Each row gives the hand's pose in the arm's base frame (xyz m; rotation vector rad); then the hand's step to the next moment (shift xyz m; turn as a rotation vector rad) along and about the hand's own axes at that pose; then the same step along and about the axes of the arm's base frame.
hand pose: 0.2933 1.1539 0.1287 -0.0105 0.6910 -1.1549
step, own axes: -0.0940 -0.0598 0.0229 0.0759 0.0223 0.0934
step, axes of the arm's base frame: -0.0592 0.0457 0.0857 0.0827 -0.0854 0.0289
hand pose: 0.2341 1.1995 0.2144 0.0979 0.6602 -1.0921
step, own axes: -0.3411 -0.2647 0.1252 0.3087 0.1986 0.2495
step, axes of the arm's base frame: -0.2670 0.0946 0.3490 0.3694 -0.2456 -0.0136
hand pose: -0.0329 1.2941 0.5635 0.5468 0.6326 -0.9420
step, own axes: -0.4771 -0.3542 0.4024 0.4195 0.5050 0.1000
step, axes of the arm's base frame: -0.4125 -0.1741 0.5609 0.6445 -0.0596 -0.1485
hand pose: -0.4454 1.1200 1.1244 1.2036 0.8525 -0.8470
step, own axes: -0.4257 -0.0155 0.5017 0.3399 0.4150 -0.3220
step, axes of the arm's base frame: -0.1499 -0.4563 0.4500 0.4876 0.3491 -0.1785
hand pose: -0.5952 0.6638 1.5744 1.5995 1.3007 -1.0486
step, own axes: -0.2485 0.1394 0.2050 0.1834 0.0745 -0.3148
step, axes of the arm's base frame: 0.0835 -0.2913 0.1771 0.1314 0.3423 -0.0619
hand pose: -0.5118 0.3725 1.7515 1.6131 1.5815 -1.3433
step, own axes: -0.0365 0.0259 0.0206 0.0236 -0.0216 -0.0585
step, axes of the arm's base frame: 0.0245 -0.0391 0.0172 -0.0072 0.0659 0.0075
